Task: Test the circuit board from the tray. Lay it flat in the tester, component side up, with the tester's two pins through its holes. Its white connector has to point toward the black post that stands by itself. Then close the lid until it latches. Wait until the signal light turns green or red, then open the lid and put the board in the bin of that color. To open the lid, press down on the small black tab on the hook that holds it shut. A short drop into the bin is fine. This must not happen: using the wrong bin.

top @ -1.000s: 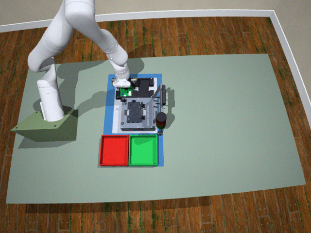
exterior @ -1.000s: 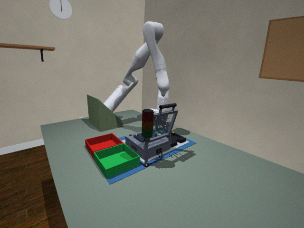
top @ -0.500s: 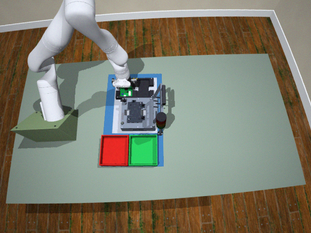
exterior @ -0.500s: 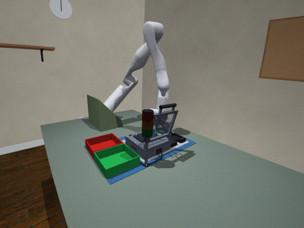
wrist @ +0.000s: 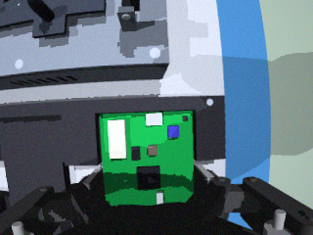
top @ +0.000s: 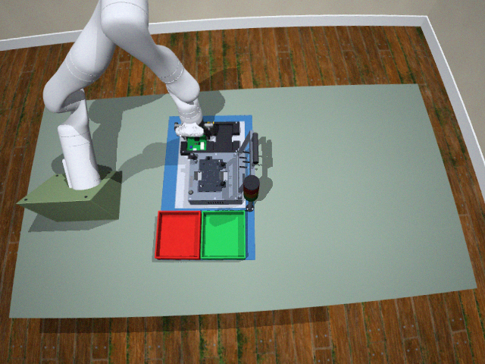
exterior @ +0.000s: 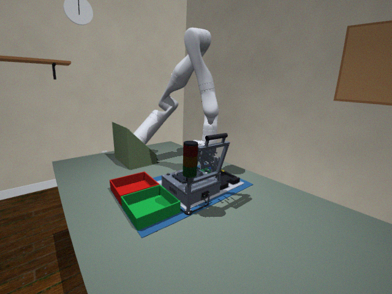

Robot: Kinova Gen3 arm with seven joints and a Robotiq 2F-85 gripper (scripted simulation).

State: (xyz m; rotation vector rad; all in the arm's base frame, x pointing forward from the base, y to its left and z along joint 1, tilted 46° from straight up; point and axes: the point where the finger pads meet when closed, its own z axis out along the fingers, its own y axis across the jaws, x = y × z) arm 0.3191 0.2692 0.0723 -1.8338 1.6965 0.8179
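Right now my hand is right at the green circuit board. The rest, counted from my hand: nest (16 cm to the right, 7 cm ahead, 5 cm above); black latch hook (11 cm to the right, 7 cm above); clear lid (19 cm ahead, 16 cm to the right, 16 cm above).
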